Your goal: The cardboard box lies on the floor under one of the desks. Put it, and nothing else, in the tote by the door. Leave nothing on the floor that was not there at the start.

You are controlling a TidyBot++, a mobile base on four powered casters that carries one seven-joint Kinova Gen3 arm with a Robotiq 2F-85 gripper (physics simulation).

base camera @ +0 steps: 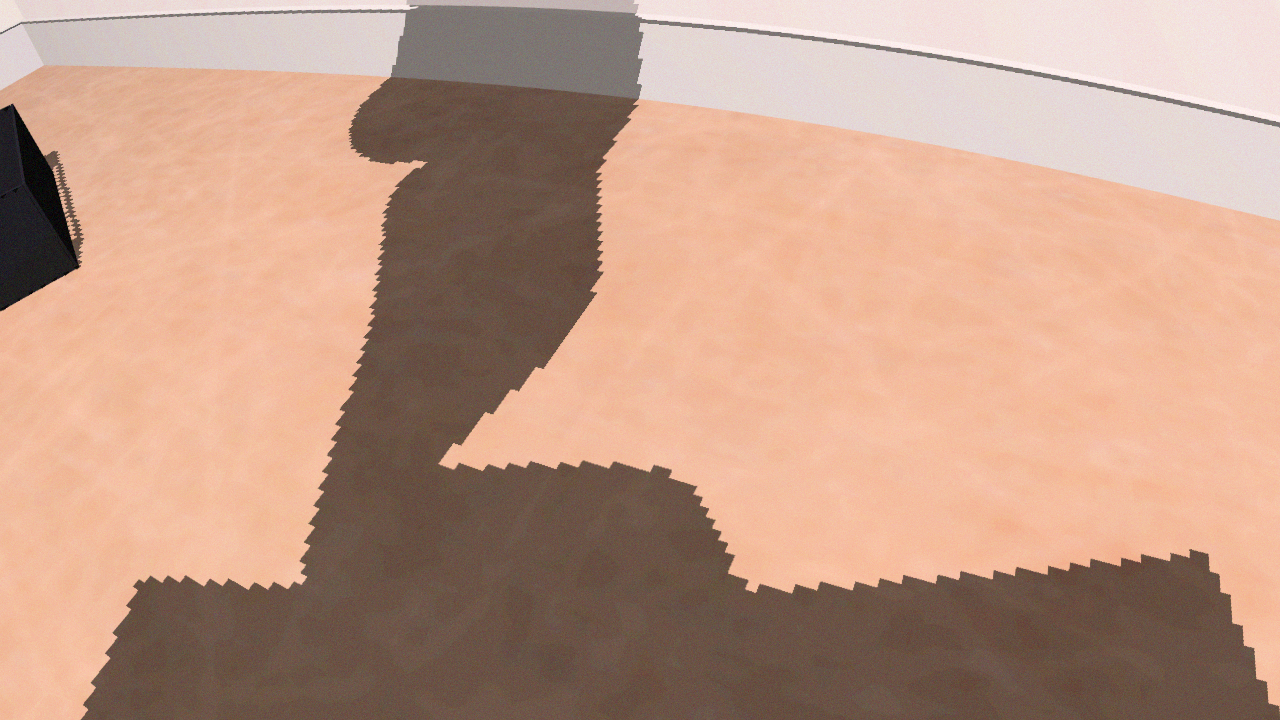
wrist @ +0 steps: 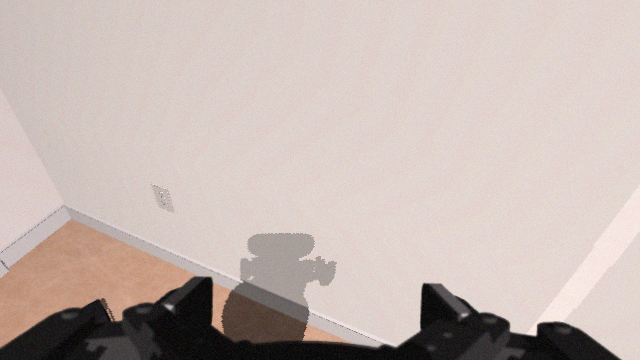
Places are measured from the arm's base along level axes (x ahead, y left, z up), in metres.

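Pixels of known places: gripper, between the fingertips: (wrist: 316, 303).
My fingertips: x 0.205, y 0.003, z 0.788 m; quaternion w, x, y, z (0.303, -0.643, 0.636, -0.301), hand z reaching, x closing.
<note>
Ahead of a thing's pixels: the offset from my fingertips to its middle.
My gripper (wrist: 316, 303) is open, its two black fingers standing wide apart at the bottom of the wrist view, with no object between them. It points toward a pale wall and the floor at its foot. The cardboard box, the desks, the tote and the door do not show in either view.
A black box-like object @[dz -1.134, dx +0.462, dy +0.763 m] (base camera: 31, 223) (wrist: 100, 311) stands on the floor at the left, partly cut off or hidden. A pale wall (wrist: 350, 125) with a white baseboard (base camera: 895, 107) runs across ahead. A corner is at the left. An outlet @[dz -0.784, dx +0.862, dy +0.553 m] (wrist: 163, 198) is on the wall. The robot's shadow falls on floor and wall.
</note>
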